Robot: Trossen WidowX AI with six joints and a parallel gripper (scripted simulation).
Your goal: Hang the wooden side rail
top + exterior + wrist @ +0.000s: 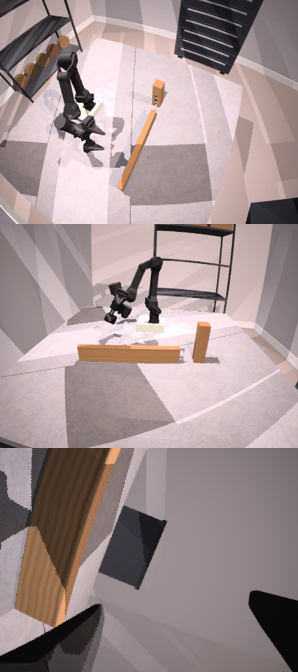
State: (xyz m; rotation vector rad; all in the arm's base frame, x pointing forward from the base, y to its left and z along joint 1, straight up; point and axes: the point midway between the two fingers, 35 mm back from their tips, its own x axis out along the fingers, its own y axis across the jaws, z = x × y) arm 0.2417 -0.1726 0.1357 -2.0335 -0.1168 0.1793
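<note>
My gripper tip is 6 cm short of the headboard post, 40 cm to the right of it and 9 cm above it.
</note>
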